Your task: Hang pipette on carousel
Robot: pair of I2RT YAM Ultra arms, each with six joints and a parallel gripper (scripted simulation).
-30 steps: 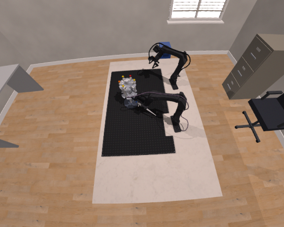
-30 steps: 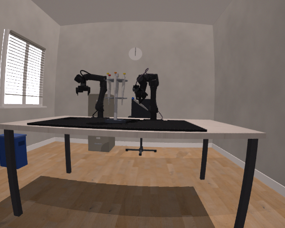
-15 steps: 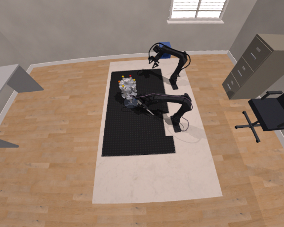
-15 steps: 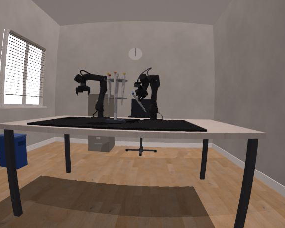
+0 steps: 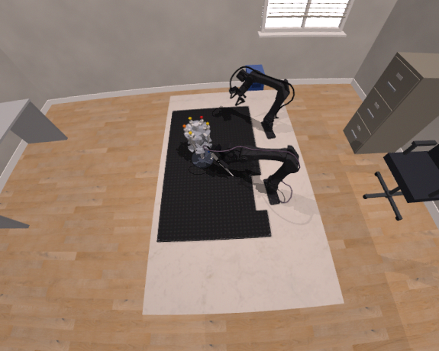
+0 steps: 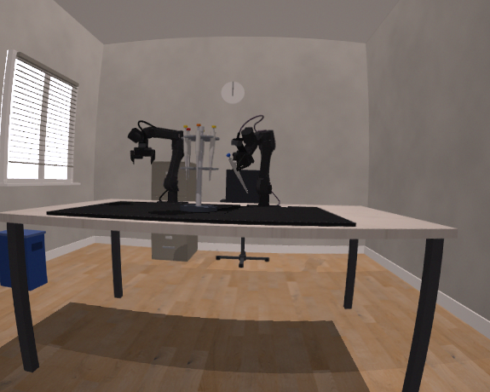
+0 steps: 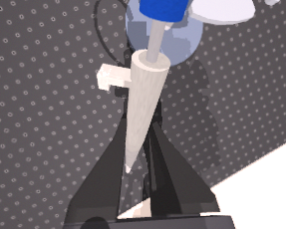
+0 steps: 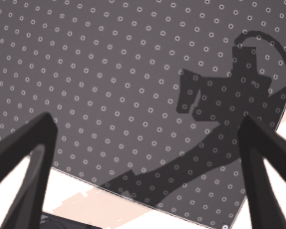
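My left gripper is now 2 cm to the right of the hand pipette, 2 cm above it and 1 cm past it.
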